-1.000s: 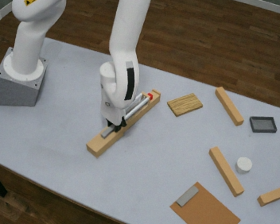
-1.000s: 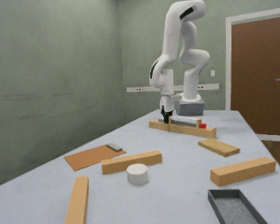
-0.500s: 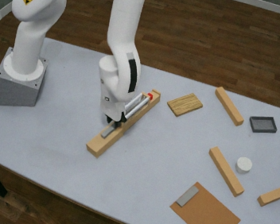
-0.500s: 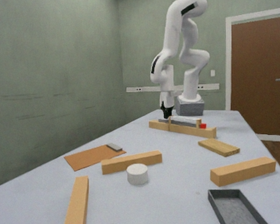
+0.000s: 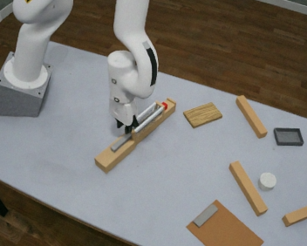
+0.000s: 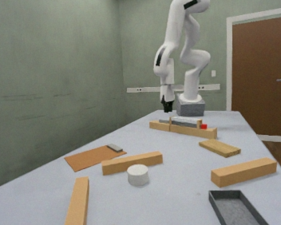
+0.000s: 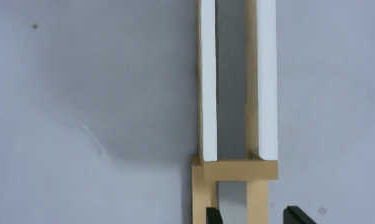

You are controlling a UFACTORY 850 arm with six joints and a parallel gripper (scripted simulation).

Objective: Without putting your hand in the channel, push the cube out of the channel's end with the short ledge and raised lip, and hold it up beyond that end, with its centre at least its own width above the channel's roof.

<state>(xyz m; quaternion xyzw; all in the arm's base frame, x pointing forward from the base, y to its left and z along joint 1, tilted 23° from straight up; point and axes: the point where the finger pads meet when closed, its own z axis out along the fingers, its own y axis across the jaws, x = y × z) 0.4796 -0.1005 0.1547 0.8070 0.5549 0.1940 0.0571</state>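
The red cube lies 8 cm ahead of my hand, 22 cm to the left of it and 8 cm below it. From my hand the other things lie so: wooden slab (24 cm ahead, 29 cm to the left, 13 cm below); then channel (4 cm ahead, 11 cm to the left, 8 cm below); then grey tray (63 cm ahead, 31 cm to the left, 13 cm below).
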